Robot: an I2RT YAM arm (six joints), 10 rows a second.
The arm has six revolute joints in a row. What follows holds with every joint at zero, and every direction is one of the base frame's. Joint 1 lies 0.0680 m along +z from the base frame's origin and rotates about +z. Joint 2 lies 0.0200 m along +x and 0.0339 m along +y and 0.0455 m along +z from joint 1 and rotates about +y. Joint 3 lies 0.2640 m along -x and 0.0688 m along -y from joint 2 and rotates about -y. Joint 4 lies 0.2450 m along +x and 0.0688 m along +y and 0.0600 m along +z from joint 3 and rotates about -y. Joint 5 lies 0.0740 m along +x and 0.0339 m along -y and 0.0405 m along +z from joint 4 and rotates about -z. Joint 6 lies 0.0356 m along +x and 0.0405 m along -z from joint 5 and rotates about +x. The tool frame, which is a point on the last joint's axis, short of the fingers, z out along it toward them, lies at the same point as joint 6; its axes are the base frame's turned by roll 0.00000, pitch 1.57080 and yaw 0.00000 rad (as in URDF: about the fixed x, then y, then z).
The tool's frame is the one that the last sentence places.
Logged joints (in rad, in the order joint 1, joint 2, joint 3, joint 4, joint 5, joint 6), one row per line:
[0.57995, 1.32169, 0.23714, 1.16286, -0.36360, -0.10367]
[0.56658, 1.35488, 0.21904, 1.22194, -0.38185, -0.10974]
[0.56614, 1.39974, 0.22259, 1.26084, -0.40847, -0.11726]
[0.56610, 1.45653, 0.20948, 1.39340, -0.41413, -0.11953]
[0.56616, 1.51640, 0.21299, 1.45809, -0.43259, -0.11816]
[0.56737, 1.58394, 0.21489, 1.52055, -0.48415, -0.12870]
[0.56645, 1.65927, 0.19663, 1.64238, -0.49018, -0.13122]
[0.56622, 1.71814, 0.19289, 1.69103, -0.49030, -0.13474]
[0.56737, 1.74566, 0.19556, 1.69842, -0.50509, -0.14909]
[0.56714, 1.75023, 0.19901, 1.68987, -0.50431, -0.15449]
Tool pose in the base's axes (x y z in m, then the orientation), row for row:
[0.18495, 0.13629, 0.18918, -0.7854, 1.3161, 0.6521]
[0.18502, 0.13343, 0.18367, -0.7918, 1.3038, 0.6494]
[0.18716, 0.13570, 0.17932, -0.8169, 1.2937, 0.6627]
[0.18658, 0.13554, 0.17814, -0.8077, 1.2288, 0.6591]
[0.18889, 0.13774, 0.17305, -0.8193, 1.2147, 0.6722]
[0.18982, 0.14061, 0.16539, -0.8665, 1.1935, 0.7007]
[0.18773, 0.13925, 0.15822, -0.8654, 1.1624, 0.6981]
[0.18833, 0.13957, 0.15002, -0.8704, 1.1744, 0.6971]
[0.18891, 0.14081, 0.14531, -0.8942, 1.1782, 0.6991]
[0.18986, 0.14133, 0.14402, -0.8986, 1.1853, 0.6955]
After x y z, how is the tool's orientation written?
As a rotation vector, in radians.
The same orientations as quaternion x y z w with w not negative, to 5 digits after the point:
[-0.34886, 0.58458, 0.28965, 0.67281]
[-0.35209, 0.57977, 0.28877, 0.67566]
[-0.36275, 0.57448, 0.29428, 0.67215]
[-0.36155, 0.55005, 0.29503, 0.69259]
[-0.36671, 0.54369, 0.30087, 0.69238]
[-0.38670, 0.53263, 0.31271, 0.68483]
[-0.38754, 0.52054, 0.31262, 0.69363]
[-0.38918, 0.52510, 0.31169, 0.68968]
[-0.39888, 0.52557, 0.31185, 0.68368]
[-0.40050, 0.52828, 0.30998, 0.68149]

